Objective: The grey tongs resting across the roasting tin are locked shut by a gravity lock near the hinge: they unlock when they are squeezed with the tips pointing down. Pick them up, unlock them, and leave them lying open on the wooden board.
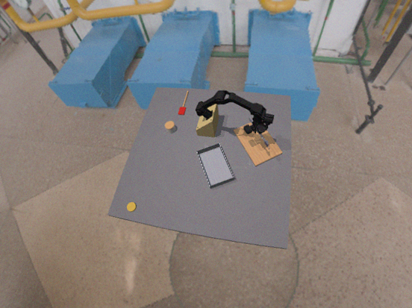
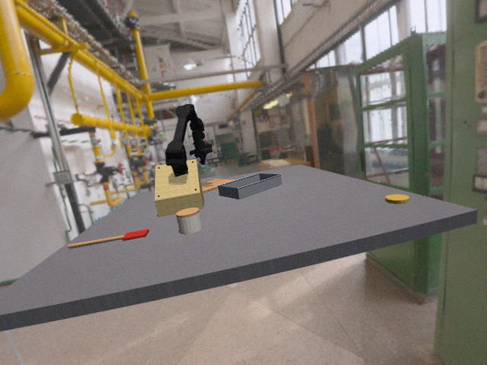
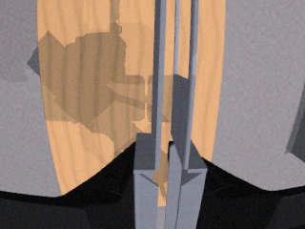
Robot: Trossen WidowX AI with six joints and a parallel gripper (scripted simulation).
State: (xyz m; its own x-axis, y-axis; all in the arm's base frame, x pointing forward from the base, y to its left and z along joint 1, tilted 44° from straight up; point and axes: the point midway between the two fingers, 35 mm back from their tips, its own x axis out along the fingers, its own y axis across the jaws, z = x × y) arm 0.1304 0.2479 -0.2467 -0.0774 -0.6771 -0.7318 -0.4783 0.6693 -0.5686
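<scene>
Right now my gripper tip is 2 cm past the wooden board, 2 cm to the right of it and 15 cm above it. Round my gripper tip: roasting tin: 21 cm ahead, 30 cm to the right, 13 cm below.
</scene>
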